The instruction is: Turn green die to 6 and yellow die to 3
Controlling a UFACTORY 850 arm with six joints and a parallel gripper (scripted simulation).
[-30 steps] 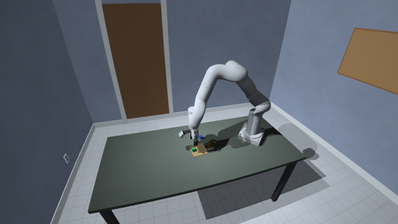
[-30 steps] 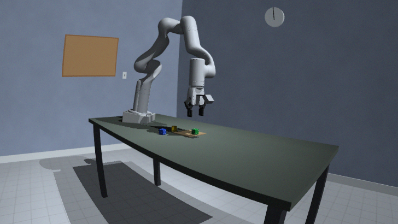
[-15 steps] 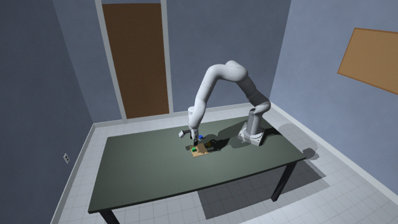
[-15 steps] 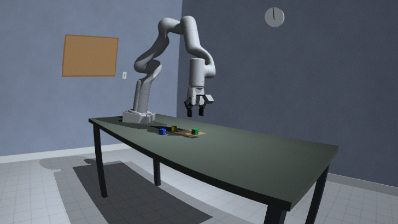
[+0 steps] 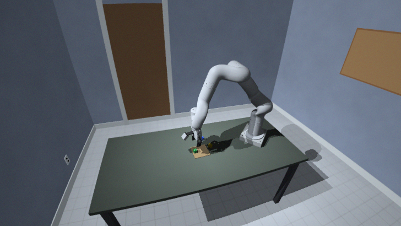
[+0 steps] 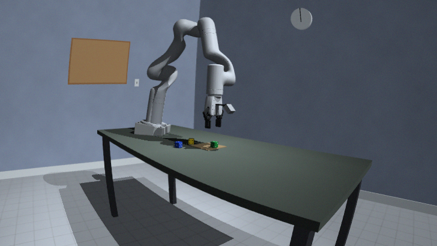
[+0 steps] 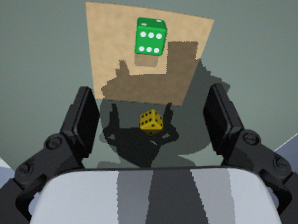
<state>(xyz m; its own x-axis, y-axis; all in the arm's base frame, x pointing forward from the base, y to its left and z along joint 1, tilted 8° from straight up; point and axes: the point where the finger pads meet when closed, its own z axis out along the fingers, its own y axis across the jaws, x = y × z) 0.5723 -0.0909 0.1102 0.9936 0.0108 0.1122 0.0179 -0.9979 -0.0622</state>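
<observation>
Now: the yellow die 140 mm behind my hand and 100 mm below it. The rest, counted from my hand: green die 10 mm ahead, 100 mm below; then tan mat 40 mm behind, 10 mm to the left, 110 mm below; then blue die 120 mm behind, 130 mm to the right, 100 mm below.
</observation>
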